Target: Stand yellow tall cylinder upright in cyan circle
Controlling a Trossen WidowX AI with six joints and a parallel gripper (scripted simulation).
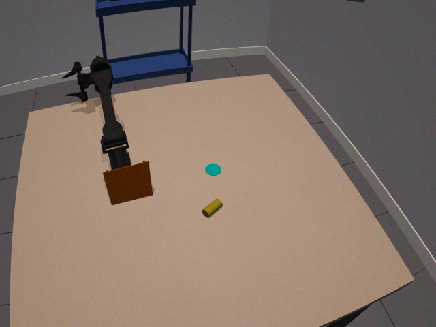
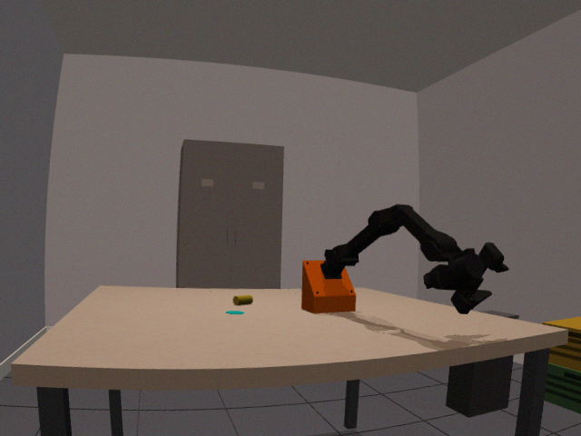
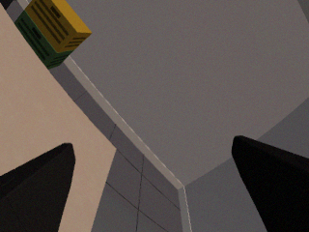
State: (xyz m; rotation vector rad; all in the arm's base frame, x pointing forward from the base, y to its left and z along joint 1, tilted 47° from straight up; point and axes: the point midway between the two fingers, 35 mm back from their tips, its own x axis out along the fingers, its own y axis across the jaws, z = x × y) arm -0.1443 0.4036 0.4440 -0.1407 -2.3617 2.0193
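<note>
Now: the yellow cylinder 77 cm to the right of my gripper tip, 44 cm ahead of it and 12 cm below it. Round my gripper tip: cyan circle (59 cm to the right, 52 cm ahead, 14 cm below).
</note>
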